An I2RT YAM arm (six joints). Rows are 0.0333 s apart.
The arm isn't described. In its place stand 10 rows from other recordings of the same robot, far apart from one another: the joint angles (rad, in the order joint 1, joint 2, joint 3, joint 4, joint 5, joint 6), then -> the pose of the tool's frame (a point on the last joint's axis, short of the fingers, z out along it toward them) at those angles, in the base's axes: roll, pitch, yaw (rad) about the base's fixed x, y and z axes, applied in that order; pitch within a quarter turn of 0, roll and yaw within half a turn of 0; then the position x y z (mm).
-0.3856 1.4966 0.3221 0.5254 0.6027 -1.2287 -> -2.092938 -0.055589 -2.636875 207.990 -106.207 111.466
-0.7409 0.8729 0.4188 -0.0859 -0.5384 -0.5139 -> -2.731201 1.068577 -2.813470 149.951 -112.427 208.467
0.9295 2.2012 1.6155 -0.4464 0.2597 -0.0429 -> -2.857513 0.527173 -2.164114 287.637 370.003 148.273
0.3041 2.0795 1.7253 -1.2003 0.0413 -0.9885 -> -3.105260 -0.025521 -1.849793 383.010 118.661 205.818
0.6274 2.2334 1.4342 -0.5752 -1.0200 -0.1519 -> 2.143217 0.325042 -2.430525 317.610 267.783 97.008
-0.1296 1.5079 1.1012 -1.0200 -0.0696 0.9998 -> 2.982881 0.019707 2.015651 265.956 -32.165 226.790
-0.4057 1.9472 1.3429 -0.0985 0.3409 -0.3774 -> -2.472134 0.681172 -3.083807 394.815 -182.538 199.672
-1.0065 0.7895 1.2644 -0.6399 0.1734 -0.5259 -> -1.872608 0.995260 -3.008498 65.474 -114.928 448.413
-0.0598 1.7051 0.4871 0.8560 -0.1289 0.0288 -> 2.938202 1.204030 3.002073 298.267 -13.273 127.236
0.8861 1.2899 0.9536 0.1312 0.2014 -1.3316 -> -1.775571 0.193582 -0.930221 198.085 231.355 320.769
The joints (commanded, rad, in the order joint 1, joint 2, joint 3, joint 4, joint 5, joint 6), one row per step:
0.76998 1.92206 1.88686 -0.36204 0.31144 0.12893
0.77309 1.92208 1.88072 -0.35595 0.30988 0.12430
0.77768 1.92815 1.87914 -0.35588 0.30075 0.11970
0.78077 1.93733 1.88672 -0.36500 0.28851 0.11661
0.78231 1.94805 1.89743 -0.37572 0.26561 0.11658
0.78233 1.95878 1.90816 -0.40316 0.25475 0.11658
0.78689 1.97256 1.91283 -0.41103 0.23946 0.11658
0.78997 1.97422 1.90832 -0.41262 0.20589 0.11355
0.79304 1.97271 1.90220 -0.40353 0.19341 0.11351
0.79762 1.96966 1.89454 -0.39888 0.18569 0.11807
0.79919 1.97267 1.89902 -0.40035 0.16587 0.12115
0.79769 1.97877 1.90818 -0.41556 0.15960 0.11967
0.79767 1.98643 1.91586 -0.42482 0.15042 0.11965
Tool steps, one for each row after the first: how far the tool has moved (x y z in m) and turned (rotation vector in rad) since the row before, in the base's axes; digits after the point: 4 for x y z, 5 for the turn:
-0.0008 0.0013 -0.0015 -0.00352 -0.00135 0.00625
-0.0005 0.0029 -0.0032 -0.00661 0.00607 0.01471
0.0002 0.0027 -0.0024 -0.00662 0.00979 0.01549
0.0006 0.0027 -0.0022 -0.00094 0.01420 0.02245
0.0008 0.0013 -0.0038 -0.01606 0.02272 0.00985
0.0003 0.0041 -0.0054 -0.00717 0.01683 0.01825
-0.0015 0.0022 -0.0026 0.00298 0.01496 0.03429
-0.0012 0.0014 -0.0006 0.00718 0.00090 0.01418
-0.0021 0.0014 -0.0009 0.00590 0.00473 0.00940
-0.0005 0.0016 0.0000 0.00858 0.00804 0.01782
0.0009 0.0002 -0.0011 -0.00776 0.00979 0.00474
0.0008 0.0012 -0.0017 -0.00361 0.00954 0.00809

